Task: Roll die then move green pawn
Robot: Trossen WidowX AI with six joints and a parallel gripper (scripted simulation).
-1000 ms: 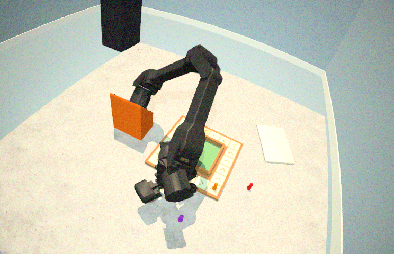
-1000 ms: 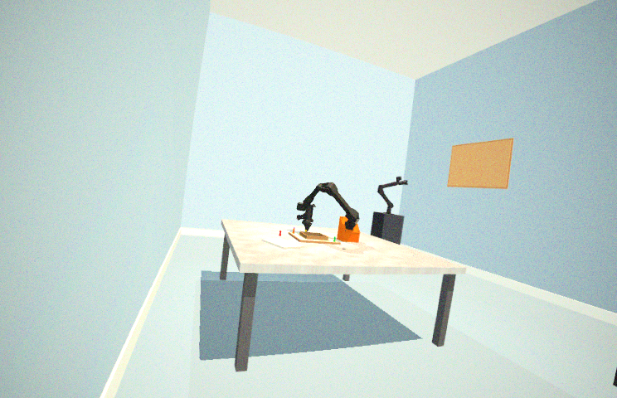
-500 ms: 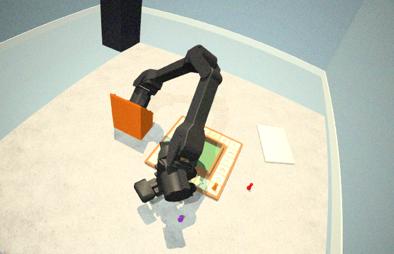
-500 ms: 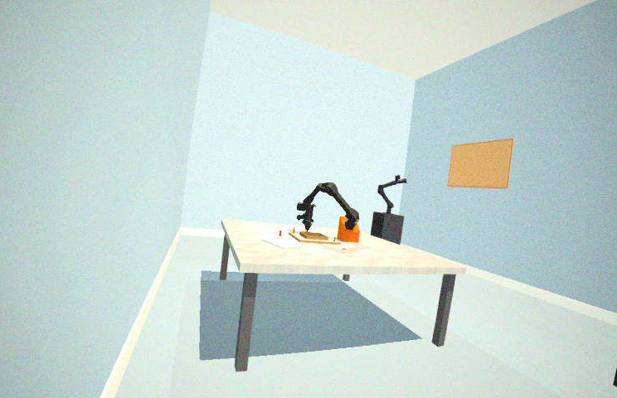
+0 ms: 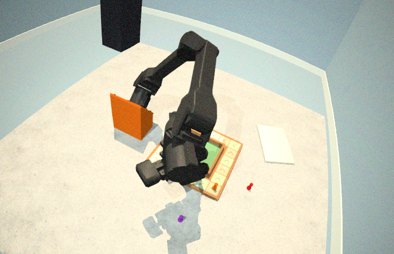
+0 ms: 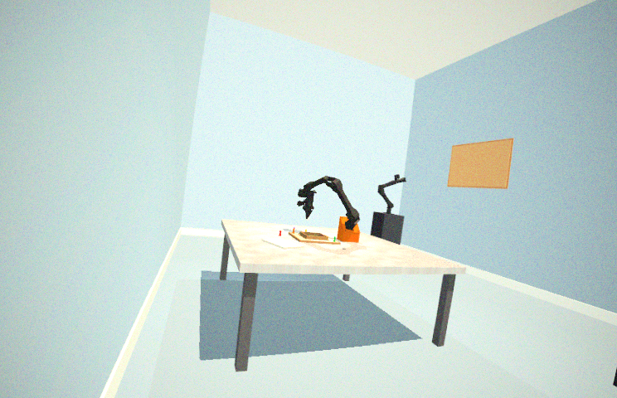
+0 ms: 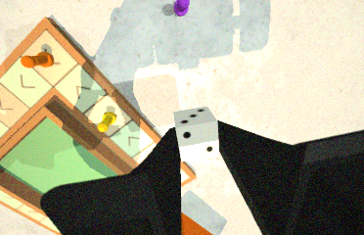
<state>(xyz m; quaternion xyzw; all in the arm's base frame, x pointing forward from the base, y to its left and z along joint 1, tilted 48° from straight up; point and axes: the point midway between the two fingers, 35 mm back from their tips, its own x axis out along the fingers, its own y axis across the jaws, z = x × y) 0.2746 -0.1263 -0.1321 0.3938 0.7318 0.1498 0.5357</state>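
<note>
My gripper tip is now 310 mm to the right of the green pawn, 120 mm past it and 90 mm above it. The rest, counted from my gripper tip: yellow pawn: 100 mm to the left, 90 mm below, 20 mm ahead; white die: right at my gripper tip; purple pawn: 100 mm below, 80 mm ahead, 50 mm to the right.
</note>
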